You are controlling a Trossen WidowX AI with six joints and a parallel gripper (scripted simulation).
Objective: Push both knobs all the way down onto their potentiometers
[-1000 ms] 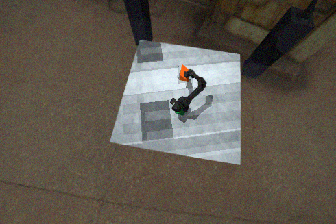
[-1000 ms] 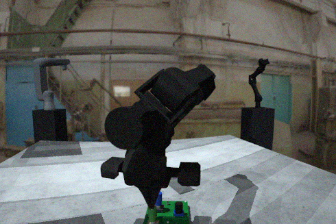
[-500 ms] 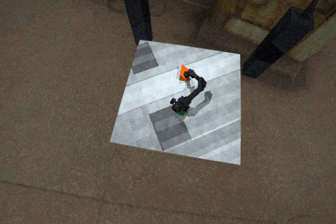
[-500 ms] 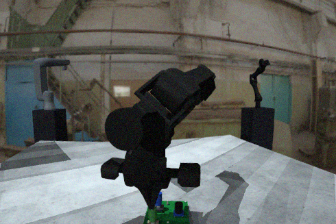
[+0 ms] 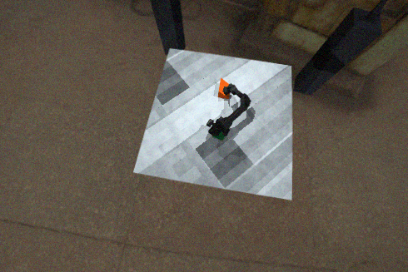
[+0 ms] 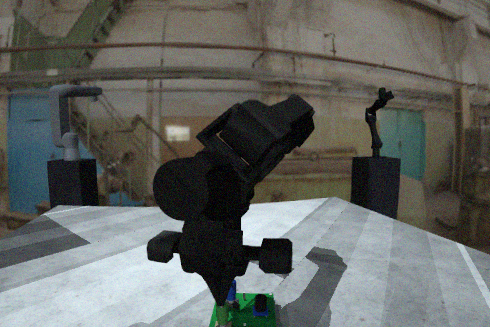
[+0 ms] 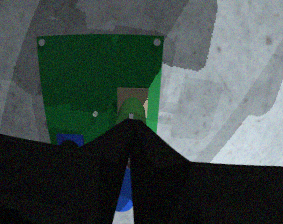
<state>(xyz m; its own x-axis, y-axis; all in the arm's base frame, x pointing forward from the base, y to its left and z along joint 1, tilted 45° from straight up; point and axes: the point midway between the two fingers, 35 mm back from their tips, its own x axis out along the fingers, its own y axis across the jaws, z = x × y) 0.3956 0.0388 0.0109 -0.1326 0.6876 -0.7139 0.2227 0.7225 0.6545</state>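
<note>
The green knob is 10 mm below my gripper tip. Also, from my gripper tip: blue knob: 60 mm behind, 10 mm to the left, 10 mm below.
</note>
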